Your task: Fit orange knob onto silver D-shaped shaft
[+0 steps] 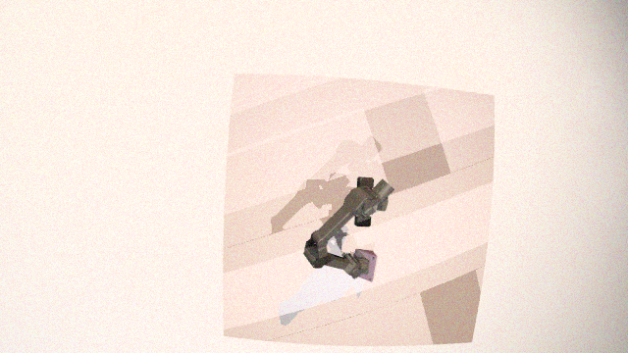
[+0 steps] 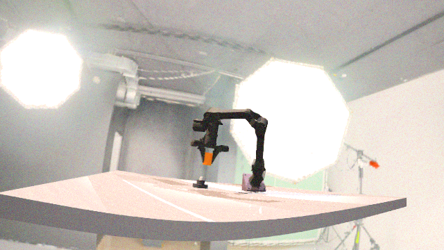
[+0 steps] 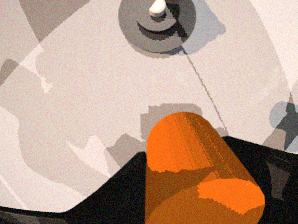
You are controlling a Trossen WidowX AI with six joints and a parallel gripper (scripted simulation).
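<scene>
Right now the dark round pedestal is 100 mm to the right of my gripper tip and 100 mm below it. Round my gripper tip: orange knob (30 mm above).
</scene>
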